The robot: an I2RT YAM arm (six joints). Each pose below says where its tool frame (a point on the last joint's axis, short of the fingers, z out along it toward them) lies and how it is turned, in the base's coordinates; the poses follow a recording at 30 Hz.
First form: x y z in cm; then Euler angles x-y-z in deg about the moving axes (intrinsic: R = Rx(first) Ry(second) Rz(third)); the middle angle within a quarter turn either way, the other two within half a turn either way.
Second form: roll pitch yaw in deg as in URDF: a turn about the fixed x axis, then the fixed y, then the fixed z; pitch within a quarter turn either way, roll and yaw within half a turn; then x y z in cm. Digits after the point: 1 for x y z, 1 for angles.
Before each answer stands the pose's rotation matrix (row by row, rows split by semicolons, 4 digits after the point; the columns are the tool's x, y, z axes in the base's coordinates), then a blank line. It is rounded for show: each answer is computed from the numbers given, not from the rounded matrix.
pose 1, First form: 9.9 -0.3 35.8 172.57 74.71 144.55
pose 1, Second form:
-0.2148 -0.1529 0.9646; -0.6767 0.7354 -0.0341; -0.7042 -0.6601 -0.2615

-111.6 44.8 -107.6 9.9 -0.3 35.8
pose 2, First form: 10.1 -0.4 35.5 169.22 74.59 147.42
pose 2, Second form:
-0.2239 -0.1431 0.9640; -0.6809 0.7307 -0.0497; -0.6973 -0.6676 -0.2610

-111.4 44.2 -108.2 10.1 -0.4 35.5
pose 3, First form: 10.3 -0.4 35.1 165.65 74.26 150.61
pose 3, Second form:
-0.2364 -0.1331 0.9625; -0.6833 0.7270 -0.0672; -0.6908 -0.6736 -0.2628

-111.3 43.7 -109.1 10.3 -0.4 35.1
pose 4, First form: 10.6 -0.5 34.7 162.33 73.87 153.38
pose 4, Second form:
-0.2484 -0.1245 0.9606; -0.6876 0.7212 -0.0843; -0.6823 -0.6815 -0.2647

-111.2 43.0 -109.9 10.6 -0.5 34.7
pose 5, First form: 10.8 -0.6 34.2 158.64 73.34 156.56
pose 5, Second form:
-0.2630 -0.1140 0.9580; -0.6906 0.7157 -0.1044; -0.6737 -0.6891 -0.2670

-111.2 42.4 -110.9 10.8 -0.6 34.2
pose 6, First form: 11.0 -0.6 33.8 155.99 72.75 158.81
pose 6, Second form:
-0.2765 -0.1072 0.9550; -0.6925 0.7112 -0.1207; -0.6663 -0.6947 -0.2709

-111.3 41.8 -111.8 11.0 -0.6 33.8
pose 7, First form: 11.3 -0.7 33.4 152.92 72.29 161.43
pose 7, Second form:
-0.2884 -0.0969 0.9526; -0.6946 0.7059 -0.1385; -0.6590 -0.7016 -0.2709

-111.1 41.2 -112.5 11.3 -0.7 33.4
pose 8, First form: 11.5 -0.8 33.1 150.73 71.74 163.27
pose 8, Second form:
-0.3001 -0.0902 0.9496; -0.6958 0.7017 -0.1532; -0.6526 -0.7067 -0.2733

-111.1 40.7 -113.3 11.5 -0.8 33.1
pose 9, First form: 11.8 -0.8 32.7 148.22 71.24 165.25
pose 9, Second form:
-0.3110 -0.0819 0.9469; -0.6987 0.6951 -0.1694; -0.6443 -0.7142 -0.2734

-110.9 40.1 -114.0 11.8 -0.8 32.7
